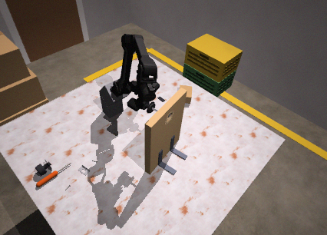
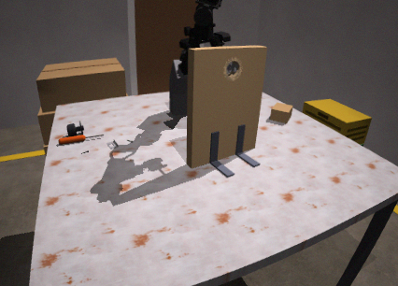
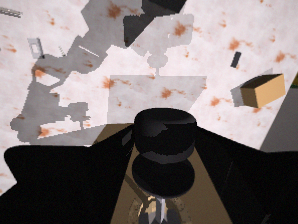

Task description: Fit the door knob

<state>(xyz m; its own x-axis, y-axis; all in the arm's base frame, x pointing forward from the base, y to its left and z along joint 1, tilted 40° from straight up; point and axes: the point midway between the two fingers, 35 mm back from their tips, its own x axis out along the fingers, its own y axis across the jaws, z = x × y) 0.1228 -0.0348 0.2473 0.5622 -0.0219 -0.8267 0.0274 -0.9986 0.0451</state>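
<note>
My hand is 40 mm short of the black door knob and 30 mm above it. From my hand the other things lie so: orange-handled screwdriver 420 mm to the right, 350 mm below, 290 mm behind; small wooden block 510 mm to the left, 330 mm below, 20 mm ahead.
</note>
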